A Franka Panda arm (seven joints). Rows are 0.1 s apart.
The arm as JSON. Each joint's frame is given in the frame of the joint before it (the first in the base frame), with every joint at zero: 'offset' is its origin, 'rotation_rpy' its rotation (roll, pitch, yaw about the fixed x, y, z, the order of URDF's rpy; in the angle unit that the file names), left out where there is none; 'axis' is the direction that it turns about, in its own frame. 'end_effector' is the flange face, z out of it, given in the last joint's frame.
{
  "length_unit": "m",
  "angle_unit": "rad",
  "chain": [
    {
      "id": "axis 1",
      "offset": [
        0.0,
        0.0,
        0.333
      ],
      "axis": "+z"
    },
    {
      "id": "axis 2",
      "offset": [
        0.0,
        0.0,
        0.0
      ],
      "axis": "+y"
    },
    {
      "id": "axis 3",
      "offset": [
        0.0,
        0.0,
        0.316
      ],
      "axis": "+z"
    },
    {
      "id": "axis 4",
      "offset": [
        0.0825,
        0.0,
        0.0
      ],
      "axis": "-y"
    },
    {
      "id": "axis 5",
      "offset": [
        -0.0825,
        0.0,
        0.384
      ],
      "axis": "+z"
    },
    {
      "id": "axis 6",
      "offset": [
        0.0,
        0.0,
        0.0
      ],
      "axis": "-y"
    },
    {
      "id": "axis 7",
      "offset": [
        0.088,
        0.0,
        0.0
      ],
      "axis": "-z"
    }
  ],
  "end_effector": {
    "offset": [
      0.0,
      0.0,
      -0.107
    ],
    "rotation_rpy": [
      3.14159,
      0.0,
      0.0
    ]
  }
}
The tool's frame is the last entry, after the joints.
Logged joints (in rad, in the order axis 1, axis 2, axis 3, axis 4, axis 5, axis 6, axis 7), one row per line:
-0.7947 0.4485 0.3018 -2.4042 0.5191 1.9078 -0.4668
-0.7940 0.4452 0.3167 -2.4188 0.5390 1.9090 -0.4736
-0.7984 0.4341 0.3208 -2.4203 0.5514 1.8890 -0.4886
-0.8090 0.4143 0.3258 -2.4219 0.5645 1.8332 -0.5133
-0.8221 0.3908 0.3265 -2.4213 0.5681 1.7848 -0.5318
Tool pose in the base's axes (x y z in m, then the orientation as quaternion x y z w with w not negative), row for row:
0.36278 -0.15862 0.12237 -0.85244 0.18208 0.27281 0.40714
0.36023 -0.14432 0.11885 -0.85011 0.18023 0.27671 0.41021
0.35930 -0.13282 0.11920 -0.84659 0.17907 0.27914 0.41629
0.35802 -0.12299 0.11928 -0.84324 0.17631 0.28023 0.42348
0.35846 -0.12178 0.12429 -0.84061 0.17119 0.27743 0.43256
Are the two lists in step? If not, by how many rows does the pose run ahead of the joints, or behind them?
The pose runs 2 rows behind the joints: the pose in row i belongs to the joints in row i - 2.
